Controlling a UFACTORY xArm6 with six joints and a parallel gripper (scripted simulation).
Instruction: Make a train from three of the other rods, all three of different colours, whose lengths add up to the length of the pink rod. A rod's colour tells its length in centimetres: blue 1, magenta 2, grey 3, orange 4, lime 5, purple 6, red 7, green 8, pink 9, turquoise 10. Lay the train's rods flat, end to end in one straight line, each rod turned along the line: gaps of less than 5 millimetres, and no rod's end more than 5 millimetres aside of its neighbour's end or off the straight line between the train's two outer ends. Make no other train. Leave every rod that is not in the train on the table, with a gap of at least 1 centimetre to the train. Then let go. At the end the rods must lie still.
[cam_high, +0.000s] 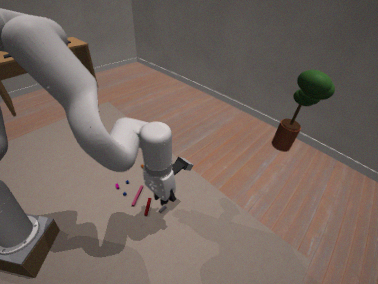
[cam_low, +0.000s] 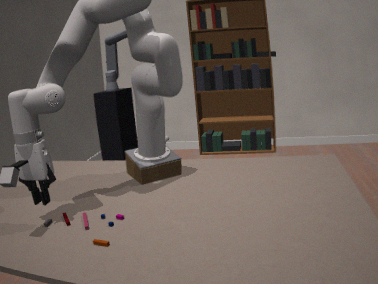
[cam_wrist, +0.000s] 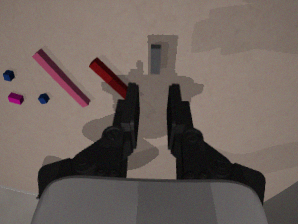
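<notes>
Now: hand 80 mm above the grey rod. From my hand the other things lie so: red rod: 80 mm below, 40 mm behind, 30 mm to the left; then pink rod: 100 mm to the left, 80 mm below, 60 mm behind; then magenta rod: 180 mm to the left, 110 mm behind, 80 mm below.
</notes>
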